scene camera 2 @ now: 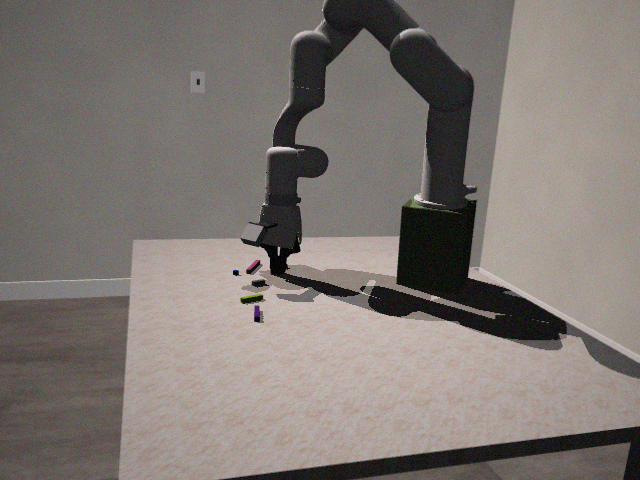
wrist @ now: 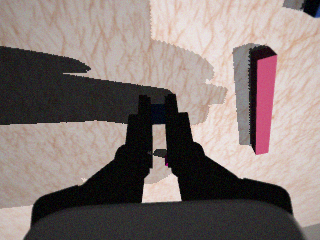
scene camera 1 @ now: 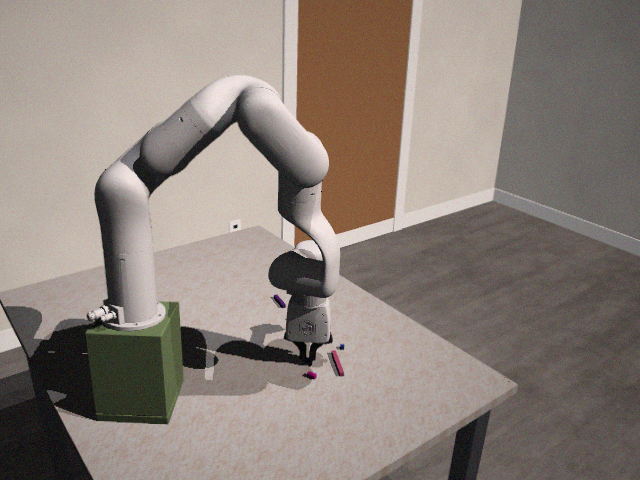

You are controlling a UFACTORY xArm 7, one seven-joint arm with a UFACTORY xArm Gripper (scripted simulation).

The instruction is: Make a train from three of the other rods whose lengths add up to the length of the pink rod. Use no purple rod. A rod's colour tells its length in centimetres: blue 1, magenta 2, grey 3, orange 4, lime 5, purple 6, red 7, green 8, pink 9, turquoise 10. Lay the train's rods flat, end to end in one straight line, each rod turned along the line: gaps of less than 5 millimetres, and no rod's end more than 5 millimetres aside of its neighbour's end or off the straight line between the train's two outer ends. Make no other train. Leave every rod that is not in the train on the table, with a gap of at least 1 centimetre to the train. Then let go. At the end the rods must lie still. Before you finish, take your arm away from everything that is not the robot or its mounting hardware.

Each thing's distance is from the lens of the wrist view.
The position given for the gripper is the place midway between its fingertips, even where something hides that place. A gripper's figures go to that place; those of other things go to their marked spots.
gripper [wrist: 158, 110]: 14 cm
pink rod [wrist: 263, 61]: 12 cm
